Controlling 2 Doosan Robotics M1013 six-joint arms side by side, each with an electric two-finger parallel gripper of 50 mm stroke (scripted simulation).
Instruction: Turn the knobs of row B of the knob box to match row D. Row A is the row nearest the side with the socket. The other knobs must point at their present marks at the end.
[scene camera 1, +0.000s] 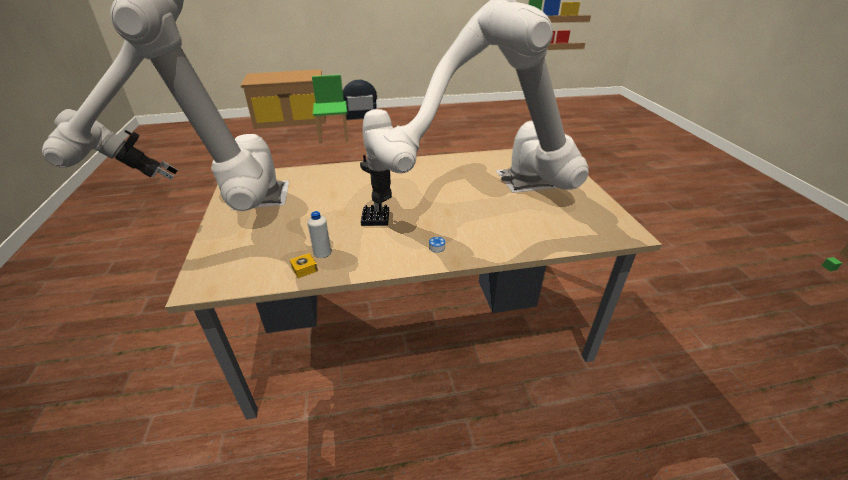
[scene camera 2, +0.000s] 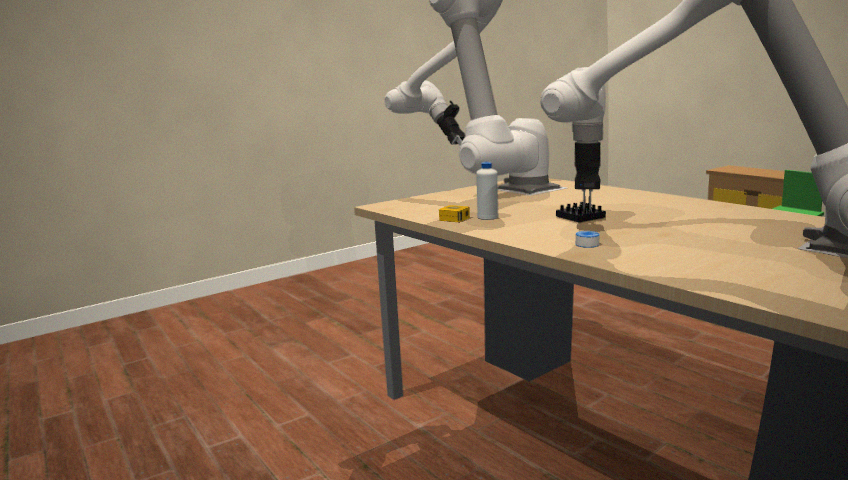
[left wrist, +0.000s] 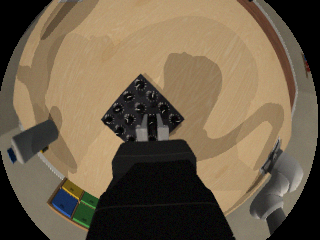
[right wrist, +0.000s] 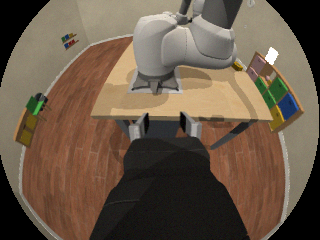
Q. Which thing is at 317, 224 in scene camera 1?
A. A white bottle.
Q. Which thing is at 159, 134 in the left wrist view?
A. My left gripper.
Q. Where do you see my right gripper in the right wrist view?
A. At 164, 118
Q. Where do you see my left gripper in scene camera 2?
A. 587, 208
